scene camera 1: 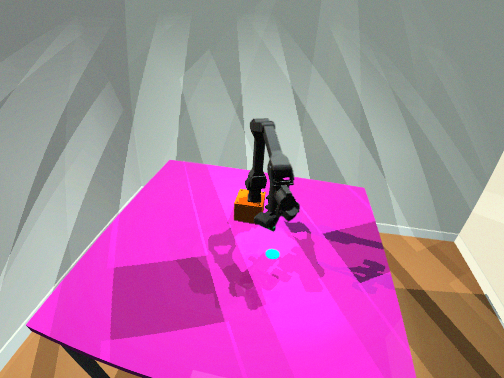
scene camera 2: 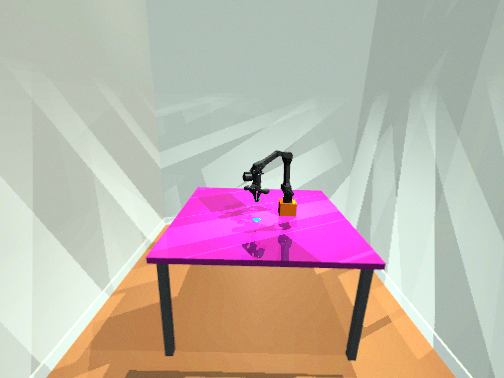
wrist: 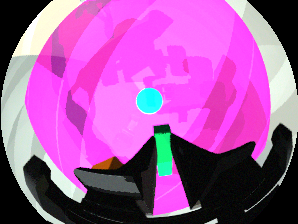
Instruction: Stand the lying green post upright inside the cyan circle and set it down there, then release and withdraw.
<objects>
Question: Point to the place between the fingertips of my gripper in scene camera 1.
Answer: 272,228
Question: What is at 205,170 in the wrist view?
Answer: My gripper.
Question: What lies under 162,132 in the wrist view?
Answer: A green post.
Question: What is my gripper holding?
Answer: A green post.
</objects>
